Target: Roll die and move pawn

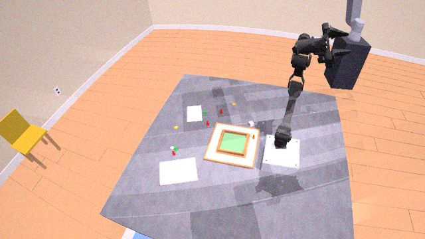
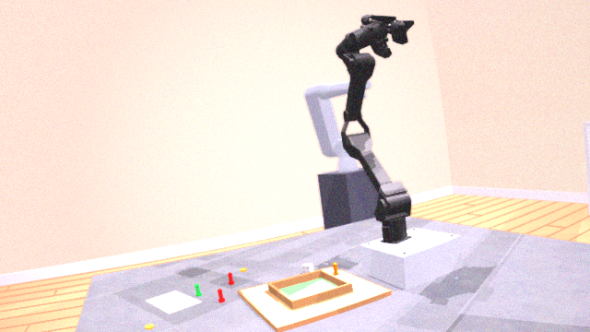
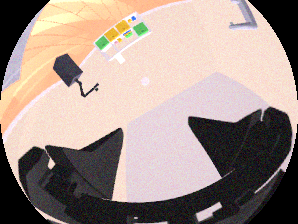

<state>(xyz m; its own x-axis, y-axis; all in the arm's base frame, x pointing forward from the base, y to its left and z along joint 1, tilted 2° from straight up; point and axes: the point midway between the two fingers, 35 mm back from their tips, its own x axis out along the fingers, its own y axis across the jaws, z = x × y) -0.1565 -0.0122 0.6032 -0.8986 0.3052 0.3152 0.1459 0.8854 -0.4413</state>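
The white die lies 33 cm ahead of my gripper tip, 20 cm to the right of it and 69 cm below it. From my gripper tip the other things lie so: green dice tray 44 cm ahead, 4 cm to the right, 69 cm below; orange pawn 32 cm ahead, 8 cm to the right, 67 cm below.
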